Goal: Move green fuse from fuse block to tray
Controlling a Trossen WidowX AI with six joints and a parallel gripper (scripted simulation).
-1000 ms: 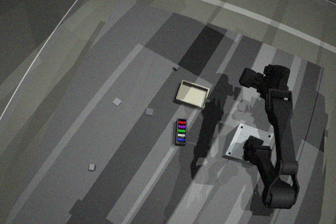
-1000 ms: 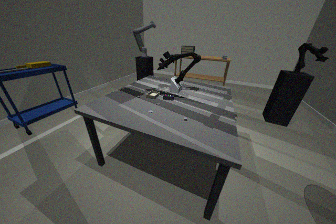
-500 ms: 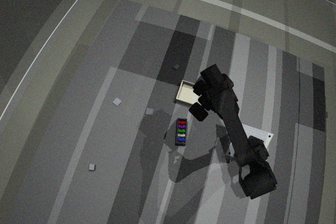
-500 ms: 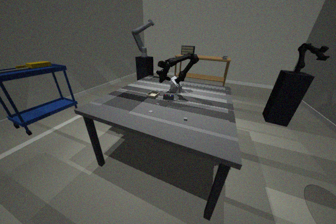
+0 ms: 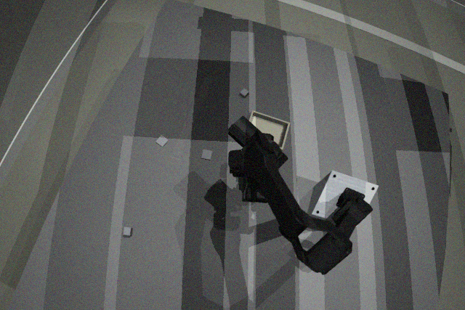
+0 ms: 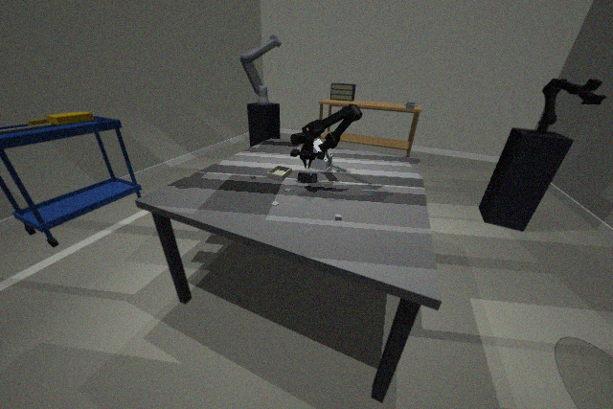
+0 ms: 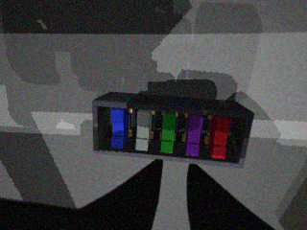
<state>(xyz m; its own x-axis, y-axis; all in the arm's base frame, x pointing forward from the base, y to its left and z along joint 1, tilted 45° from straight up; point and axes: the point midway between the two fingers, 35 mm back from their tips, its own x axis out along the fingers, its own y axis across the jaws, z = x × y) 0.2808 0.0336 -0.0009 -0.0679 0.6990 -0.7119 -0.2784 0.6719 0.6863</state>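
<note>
Right now the green fuse is 50 mm below my gripper tip and 10 mm to the left of it. From my gripper tip the other things lie so: cream tray: 180 mm to the right, 70 mm below, 20 mm ahead.
</note>
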